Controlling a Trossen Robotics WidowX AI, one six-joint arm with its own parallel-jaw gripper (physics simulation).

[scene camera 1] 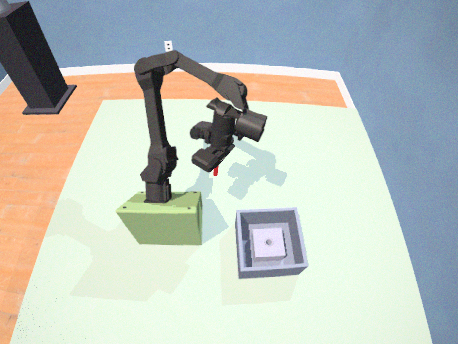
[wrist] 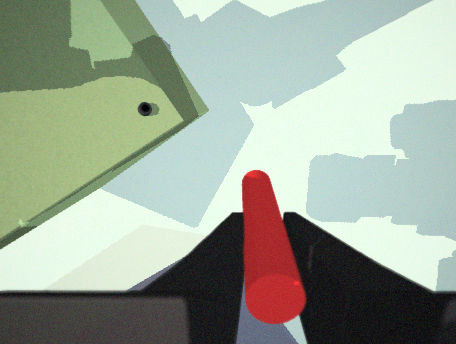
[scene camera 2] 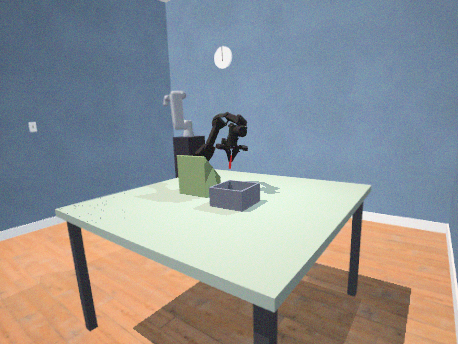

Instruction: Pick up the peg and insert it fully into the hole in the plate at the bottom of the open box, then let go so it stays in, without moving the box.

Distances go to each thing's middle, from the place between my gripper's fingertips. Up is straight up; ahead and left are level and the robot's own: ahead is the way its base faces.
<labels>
The grey-blue box (scene camera 1: 295, 261) is 17 cm ahead of my hand, 18 cm to the right of it and 13 cm below it. Also, from my hand: pale plate (scene camera 1: 267, 244) (17 cm ahead, 18 cm to the right, 15 cm below); then red peg (wrist: 274, 294) (right at my hand).
</labels>
